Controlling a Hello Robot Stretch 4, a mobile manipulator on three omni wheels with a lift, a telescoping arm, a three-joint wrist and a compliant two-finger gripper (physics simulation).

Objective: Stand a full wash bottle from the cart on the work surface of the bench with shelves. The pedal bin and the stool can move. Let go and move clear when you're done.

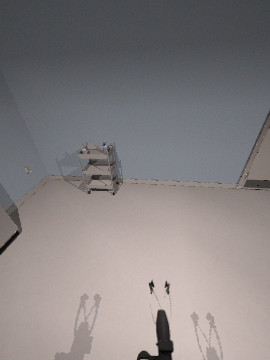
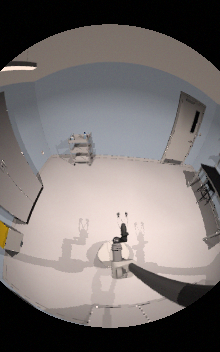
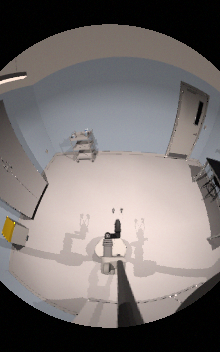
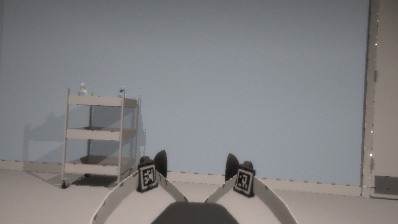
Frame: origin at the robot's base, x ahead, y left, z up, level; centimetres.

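Where they show: hand, its tool point: (image 1: 159, 284) (image 2: 121, 213) (image 3: 116, 208) (image 4: 196, 169).
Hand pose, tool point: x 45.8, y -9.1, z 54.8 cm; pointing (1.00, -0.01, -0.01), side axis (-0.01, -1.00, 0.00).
Observation:
After its pixels a point has its place.
A three-shelf cart (image 1: 95, 156) {x 193.6, y 64.0, z 66.8 cm} (image 2: 81, 144) {x 226.3, y 67.9, z 40.2 cm} (image 3: 84, 142) {x 223.9, y 65.8, z 38.1 cm} (image 4: 94, 101) {x 193.9, y 68.4, z 66.1 cm} stands far off against the back wall, left of centre. On its top shelf are small bottles: a pale one (image 4: 83, 90) {x 200.6, y 80.4, z 74.6 cm} at the left and one with blue (image 4: 122, 92) {x 210.9, y 53.0, z 75.5 cm} (image 1: 105, 147) {x 210.1, y 52.3, z 73.0 cm} at the right. They are too small to tell how full they are. My gripper (image 1: 159, 287) {x 45.8, y -9.1, z 54.8 cm} (image 2: 122, 215) {x 45.8, y -9.1, z 54.8 cm} (image 3: 117, 211) {x 45.8, y -9.1, z 54.8 cm} (image 4: 196, 170) {x 45.8, y -9.1, z 54.8 cm} is open and empty, far in front of the cart. At the right edge stands a dark-topped bench (image 2: 212, 176) {x 76.6, y -212.0, z 73.4 cm} (image 3: 215, 167) {x 87.6, y -209.7, z 73.5 cm}, partly cut off; its shelves cannot be made out.
A dark stool (image 2: 206, 191) {x 61.9, y -215.0, z 40.2 cm} (image 3: 210, 187) {x 75.6, y -250.3, z 15.6 cm} stands at the bench. A tall cabinet (image 2: 17, 175) {x 87.3, y 154.2, z 73.7 cm} (image 3: 22, 175) {x 86.5, y 154.2, z 72.2 cm} is at the left. A box-like bin with a yellow front (image 2: 3, 235) {x -13.3, y 174.3, z 42.3 cm} (image 3: 8, 229) {x -14.1, y 180.9, z 42.3 cm} is beside it. A door (image 2: 184, 127) {x 201.9, y -190.2, z 120.3 cm} (image 3: 187, 120) {x 202.1, y -189.2, z 117.1 cm} is at the back right.

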